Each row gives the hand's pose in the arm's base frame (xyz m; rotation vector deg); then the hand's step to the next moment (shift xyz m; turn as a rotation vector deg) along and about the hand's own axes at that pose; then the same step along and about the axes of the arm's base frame.
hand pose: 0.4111 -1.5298 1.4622 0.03 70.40 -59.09
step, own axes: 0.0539 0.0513 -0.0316 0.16 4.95 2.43
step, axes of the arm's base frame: 0.0070 0.0109 -0.0798 5.04 1.50 -1.68
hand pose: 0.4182 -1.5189 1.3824 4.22 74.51 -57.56
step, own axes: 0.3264 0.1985 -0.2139 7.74 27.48 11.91
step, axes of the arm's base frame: -0.0574 0.0526 -0.4308 26.26 5.28 -15.46
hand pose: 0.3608 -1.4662 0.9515 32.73 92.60 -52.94
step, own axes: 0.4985 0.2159 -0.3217 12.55 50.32 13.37
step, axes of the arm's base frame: -0.1445 0.3311 -0.5178 43.60 16.70 -26.25
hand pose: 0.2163 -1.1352 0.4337 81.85 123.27 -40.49
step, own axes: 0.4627 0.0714 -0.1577 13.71 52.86 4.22
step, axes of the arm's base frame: -0.1125 0.4456 -0.1813 44.70 24.19 -20.42
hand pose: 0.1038 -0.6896 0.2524 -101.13 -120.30 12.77
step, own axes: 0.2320 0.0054 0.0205 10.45 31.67 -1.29
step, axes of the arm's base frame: -0.0340 0.2293 0.0234 27.97 16.20 -8.32
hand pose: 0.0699 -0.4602 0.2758 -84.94 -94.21 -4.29
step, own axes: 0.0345 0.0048 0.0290 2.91 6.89 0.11
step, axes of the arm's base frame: -0.0082 0.0445 0.0020 5.94 4.24 -1.64
